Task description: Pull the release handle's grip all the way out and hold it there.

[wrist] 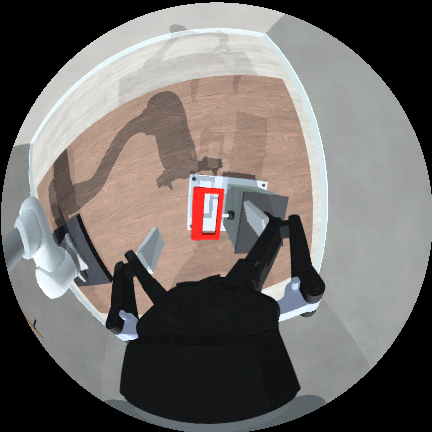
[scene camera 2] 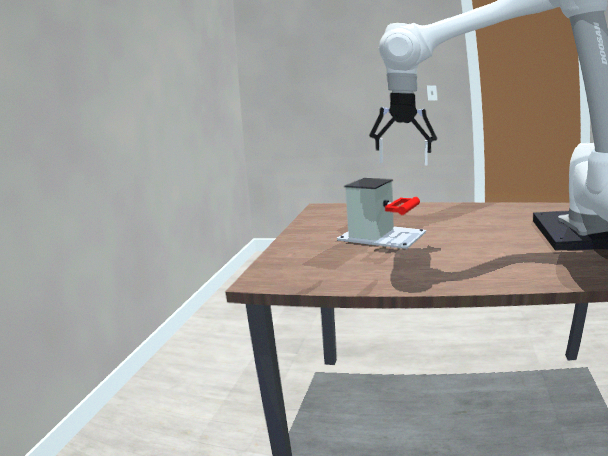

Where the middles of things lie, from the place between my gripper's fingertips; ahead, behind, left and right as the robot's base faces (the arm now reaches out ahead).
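Base plate (scene camera 2: 399, 237): 24 cm below my hand, 7 cm ahead of it, 7 cm to the right of it.
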